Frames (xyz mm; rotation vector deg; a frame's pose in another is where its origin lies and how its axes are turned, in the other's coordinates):
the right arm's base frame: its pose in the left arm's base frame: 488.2 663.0 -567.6 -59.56 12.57 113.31
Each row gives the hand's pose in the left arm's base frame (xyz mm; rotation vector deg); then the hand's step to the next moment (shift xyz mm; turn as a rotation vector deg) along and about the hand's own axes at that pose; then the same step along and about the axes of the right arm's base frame.
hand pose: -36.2 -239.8 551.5 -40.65 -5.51 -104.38
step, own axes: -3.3 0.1 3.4 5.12 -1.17 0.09
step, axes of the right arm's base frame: 1.1 -4.4 1.5 -4.01 3.18 1.17
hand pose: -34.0 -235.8 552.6 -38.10 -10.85 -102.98
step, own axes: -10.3 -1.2 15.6 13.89 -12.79 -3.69
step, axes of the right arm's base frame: 2.4 -16.1 9.3 -6.19 15.81 9.05
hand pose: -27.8 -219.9 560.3 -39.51 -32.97 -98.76
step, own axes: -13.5 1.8 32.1 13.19 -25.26 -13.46
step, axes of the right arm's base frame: 6.6 -28.8 18.5 1.29 29.73 10.39
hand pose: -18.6 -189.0 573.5 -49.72 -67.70 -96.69
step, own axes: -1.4 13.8 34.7 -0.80 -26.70 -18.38
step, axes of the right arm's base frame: 4.5 -33.7 15.5 10.49 30.65 -1.29
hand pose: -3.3 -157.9 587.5 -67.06 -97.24 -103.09
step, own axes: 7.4 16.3 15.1 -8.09 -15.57 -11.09
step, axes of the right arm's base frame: -6.1 -21.0 8.4 7.96 17.35 -8.14
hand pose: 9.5 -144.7 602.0 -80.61 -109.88 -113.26
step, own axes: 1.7 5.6 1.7 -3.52 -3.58 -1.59
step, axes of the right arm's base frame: -4.0 -4.2 1.8 2.23 3.17 -3.56
